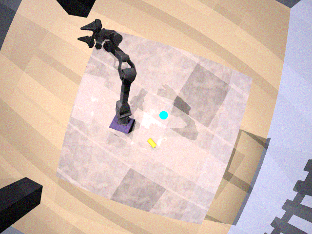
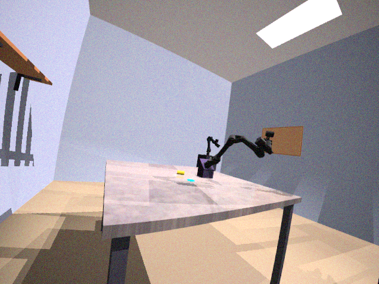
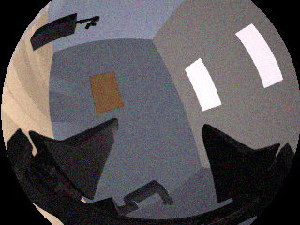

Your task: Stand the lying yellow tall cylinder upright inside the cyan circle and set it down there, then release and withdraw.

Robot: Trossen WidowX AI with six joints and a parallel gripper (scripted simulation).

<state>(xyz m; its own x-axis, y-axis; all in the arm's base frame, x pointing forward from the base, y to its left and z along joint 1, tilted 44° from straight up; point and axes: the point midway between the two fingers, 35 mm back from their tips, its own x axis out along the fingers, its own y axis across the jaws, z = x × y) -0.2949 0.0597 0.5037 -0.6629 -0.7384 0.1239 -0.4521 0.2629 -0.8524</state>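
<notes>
My gripper tip is now 55 cm short of the yellow cylinder, 47 cm to the left of it and 43 cm above it. Round my gripper tip: cyan circle: 57 cm ahead, 25 cm to the right, 45 cm below.
</notes>
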